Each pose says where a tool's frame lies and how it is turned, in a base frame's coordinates. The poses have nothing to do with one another.
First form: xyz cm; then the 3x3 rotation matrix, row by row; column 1 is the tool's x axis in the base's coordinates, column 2 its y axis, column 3 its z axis. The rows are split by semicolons.
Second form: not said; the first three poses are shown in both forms.
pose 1, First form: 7.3 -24.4 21.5; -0.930 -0.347 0.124; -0.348 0.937 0.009; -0.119 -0.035 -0.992
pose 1, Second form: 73 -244 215; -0.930 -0.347 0.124; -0.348 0.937 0.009; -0.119 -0.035 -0.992
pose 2, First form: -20.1 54.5 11.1; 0.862 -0.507 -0.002; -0.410 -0.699 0.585; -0.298 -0.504 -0.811
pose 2, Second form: -201 545 111; 0.862 -0.507 -0.002; -0.410 -0.699 0.585; -0.298 -0.504 -0.811
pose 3, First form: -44.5 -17.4 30.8; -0.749 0.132 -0.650; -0.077 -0.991 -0.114; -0.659 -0.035 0.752
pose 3, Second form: -445 -174 308; -0.749 0.132 -0.650; -0.077 -0.991 -0.114; -0.659 -0.035 0.752
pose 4, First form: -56.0 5.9 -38.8; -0.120 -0.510 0.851; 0.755 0.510 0.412; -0.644 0.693 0.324
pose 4, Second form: -560 59 -388; -0.120 -0.510 0.851; 0.755 0.510 0.412; -0.644 0.693 0.324
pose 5, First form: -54.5 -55.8 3.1; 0.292 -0.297 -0.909; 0.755 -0.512 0.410; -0.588 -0.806 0.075
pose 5, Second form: -545 -558 31; 0.292 -0.297 -0.909; 0.755 -0.512 0.410; -0.588 -0.806 0.075
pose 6, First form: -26.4 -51.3 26.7; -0.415 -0.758 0.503; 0.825 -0.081 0.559; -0.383 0.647 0.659
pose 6, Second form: -264 -513 267; -0.415 -0.758 0.503; 0.825 -0.081 0.559; -0.383 0.647 0.659
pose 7, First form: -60.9 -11.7 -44.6; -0.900 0.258 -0.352; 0.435 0.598 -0.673; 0.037 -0.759 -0.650
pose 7, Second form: -609 -117 -446; -0.900 0.258 -0.352; 0.435 0.598 -0.673; 0.037 -0.759 -0.650
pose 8, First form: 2.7 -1.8 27.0; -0.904 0.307 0.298; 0.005 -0.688 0.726; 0.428 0.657 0.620
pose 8, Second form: 27 -18 270; -0.904 0.307 0.298; 0.005 -0.688 0.726; 0.428 0.657 0.620
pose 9, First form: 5.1 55.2 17.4; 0.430 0.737 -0.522; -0.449 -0.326 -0.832; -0.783 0.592 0.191
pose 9, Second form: 51 552 174; 0.430 0.737 -0.522; -0.449 -0.326 -0.832; -0.783 0.592 0.191
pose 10, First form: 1.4 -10.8 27.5; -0.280 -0.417 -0.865; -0.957 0.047 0.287; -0.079 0.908 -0.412
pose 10, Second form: 14 -108 275; -0.280 -0.417 -0.865; -0.957 0.047 0.287; -0.079 0.908 -0.412
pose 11, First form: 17.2 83.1 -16.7; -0.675 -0.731 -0.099; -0.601 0.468 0.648; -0.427 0.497 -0.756
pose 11, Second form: 172 831 -167; -0.675 -0.731 -0.099; -0.601 0.468 0.648; -0.427 0.497 -0.756
